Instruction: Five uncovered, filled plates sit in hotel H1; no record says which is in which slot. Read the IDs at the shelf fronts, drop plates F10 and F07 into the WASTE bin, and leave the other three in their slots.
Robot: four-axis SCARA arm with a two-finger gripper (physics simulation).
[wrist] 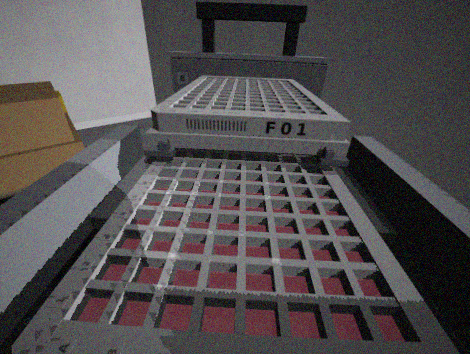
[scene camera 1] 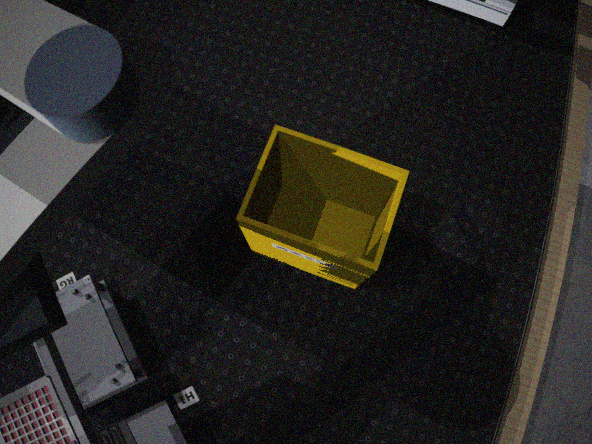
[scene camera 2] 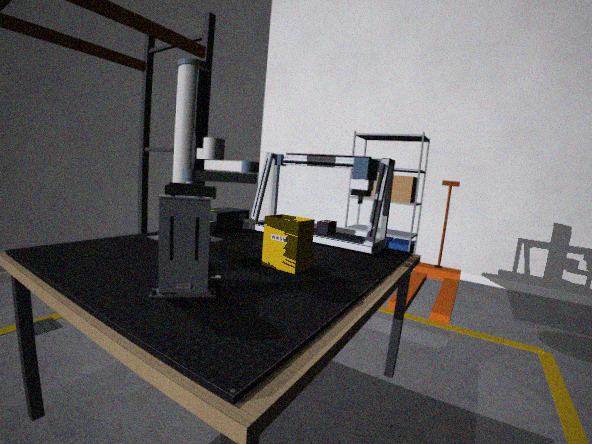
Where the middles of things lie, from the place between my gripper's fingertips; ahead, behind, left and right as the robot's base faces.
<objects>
I see my gripper 110 mm above the hotel H1 (wrist: 311,76), 100 mm short of it and 90 mm to the left of it. Also, from my hand: low grey nest (scene camera 1: 88,345) (190 mm below, 100 mm behind, 90 mm to the left).
</objects>
